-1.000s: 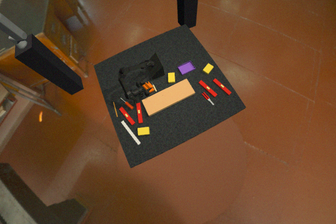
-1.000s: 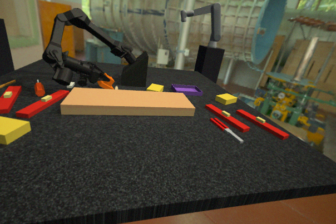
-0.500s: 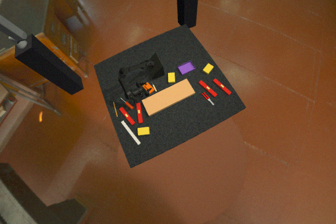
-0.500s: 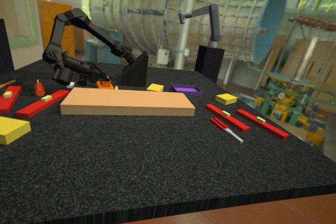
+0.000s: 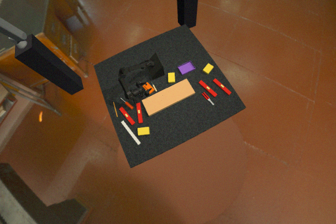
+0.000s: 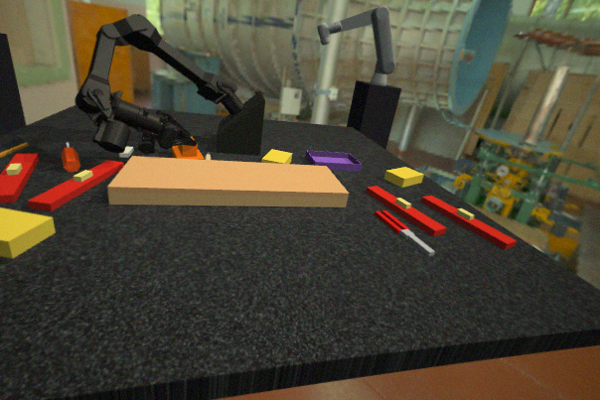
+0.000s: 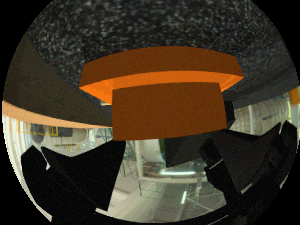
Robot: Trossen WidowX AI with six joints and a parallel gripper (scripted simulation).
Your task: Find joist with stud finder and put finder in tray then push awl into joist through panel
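The orange stud finder lies 2 cm to the right of my gripper tip, 2 cm below it and 1 cm behind it. Round my gripper tip: small white block: 18 cm to the right, 5 cm below, 1 cm behind; then pencil: 43 cm to the right, 6 cm below, 5 cm ahead; then awl: 5 cm below, 4 cm to the left.
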